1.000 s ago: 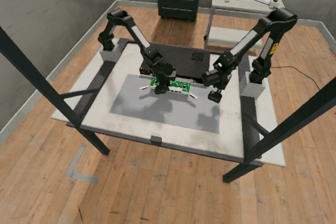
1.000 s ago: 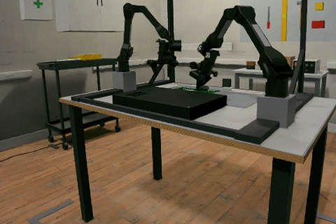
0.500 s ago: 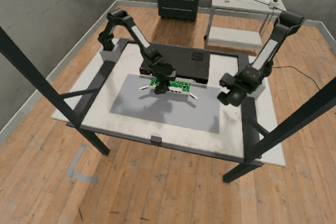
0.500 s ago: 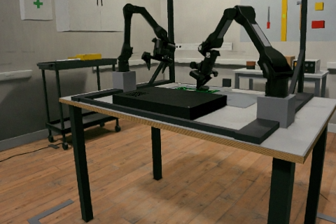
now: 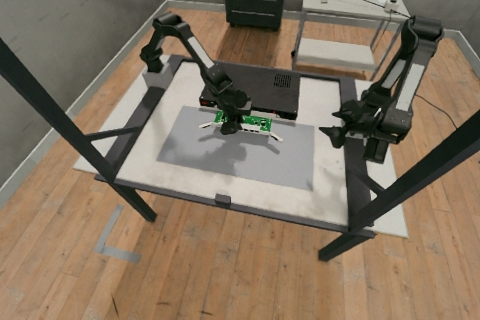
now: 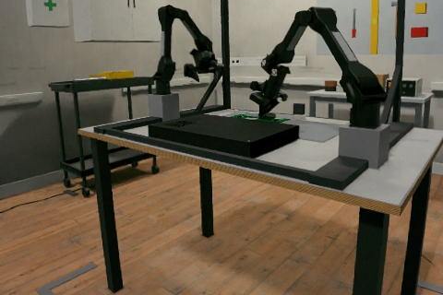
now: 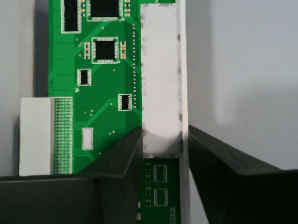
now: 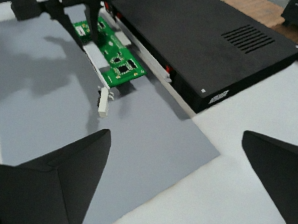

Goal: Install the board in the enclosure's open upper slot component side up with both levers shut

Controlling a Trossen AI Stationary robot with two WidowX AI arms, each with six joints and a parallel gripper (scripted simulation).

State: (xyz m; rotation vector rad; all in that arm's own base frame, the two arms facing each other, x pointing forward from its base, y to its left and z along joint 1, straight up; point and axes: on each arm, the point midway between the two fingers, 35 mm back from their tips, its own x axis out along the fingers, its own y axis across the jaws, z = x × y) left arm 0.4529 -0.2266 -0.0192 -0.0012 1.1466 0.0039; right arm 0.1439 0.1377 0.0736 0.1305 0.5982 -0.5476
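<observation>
Now: left hand 8 cm above the grey mat, 5 cm past it and 2 cm to the left of it. The rest, counted from my left hand: dark frame rail (43 cm ahead, 6 cm below, 4 cm to the left); then black enclosure (23 cm ahead, 4 cm below, 2 cm to the left); then green board (3 cm below, 1 cm to the right).
</observation>
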